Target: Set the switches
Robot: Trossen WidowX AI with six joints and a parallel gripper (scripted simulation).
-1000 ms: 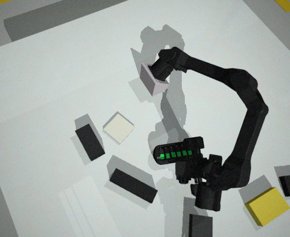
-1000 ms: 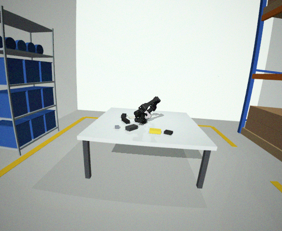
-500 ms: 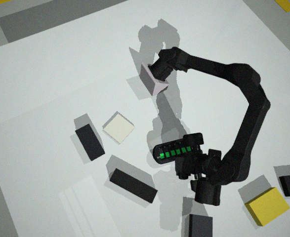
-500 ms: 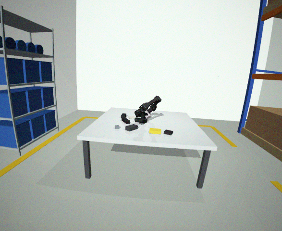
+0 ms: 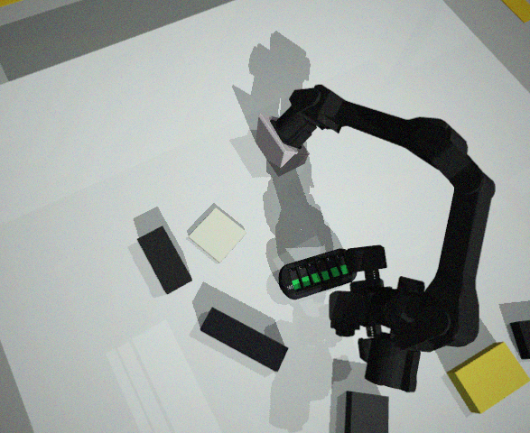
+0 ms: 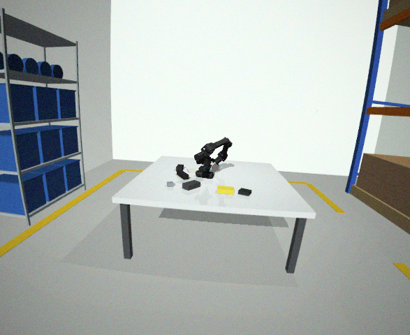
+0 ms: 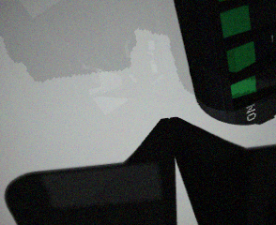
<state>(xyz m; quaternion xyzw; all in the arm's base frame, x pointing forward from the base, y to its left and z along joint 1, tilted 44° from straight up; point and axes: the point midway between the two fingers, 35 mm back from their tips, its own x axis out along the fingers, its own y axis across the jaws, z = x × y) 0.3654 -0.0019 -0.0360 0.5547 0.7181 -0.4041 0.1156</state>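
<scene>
The long dark block lies 2 cm behind my gripper tip, 22 cm to the right of it and 4 cm below it. From my gripper tip the other things lie so: yellow block 23 cm ahead, 17 cm to the left, 4 cm below; then cream tile 23 cm behind, 18 cm to the right, 5 cm below.
</scene>
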